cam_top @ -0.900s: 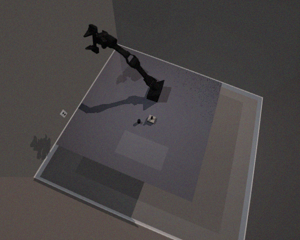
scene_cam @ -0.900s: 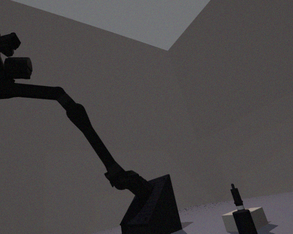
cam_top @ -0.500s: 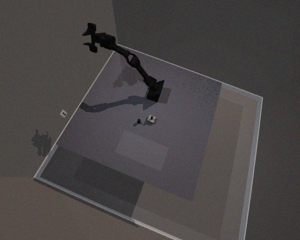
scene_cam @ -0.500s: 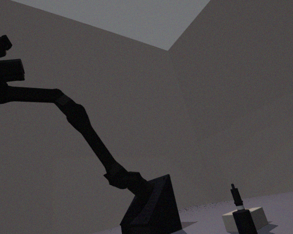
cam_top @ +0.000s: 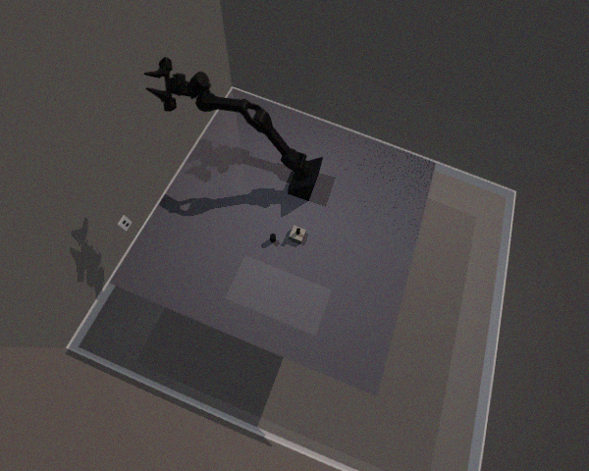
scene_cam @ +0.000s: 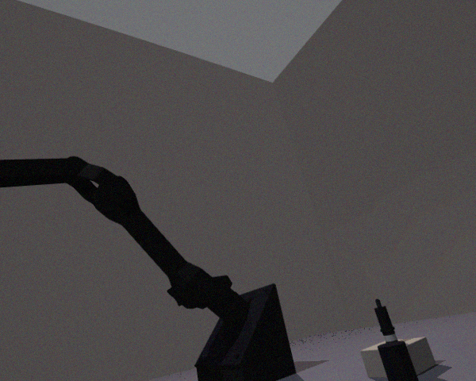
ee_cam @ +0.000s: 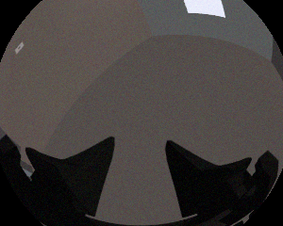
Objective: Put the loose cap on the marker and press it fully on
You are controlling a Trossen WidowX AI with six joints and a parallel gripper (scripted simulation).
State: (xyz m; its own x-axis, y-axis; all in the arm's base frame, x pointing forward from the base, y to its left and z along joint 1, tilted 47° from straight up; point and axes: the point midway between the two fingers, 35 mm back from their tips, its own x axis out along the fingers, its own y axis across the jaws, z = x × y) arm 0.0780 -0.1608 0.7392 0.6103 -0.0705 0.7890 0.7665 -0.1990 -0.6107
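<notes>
Right now the marker cap is 58 cm to the left of my gripper tip, 51 cm below it and 29 cm ahead of it. Also, from my gripper tip: holder block 69 cm to the left, 52 cm below, 24 cm ahead.
</notes>
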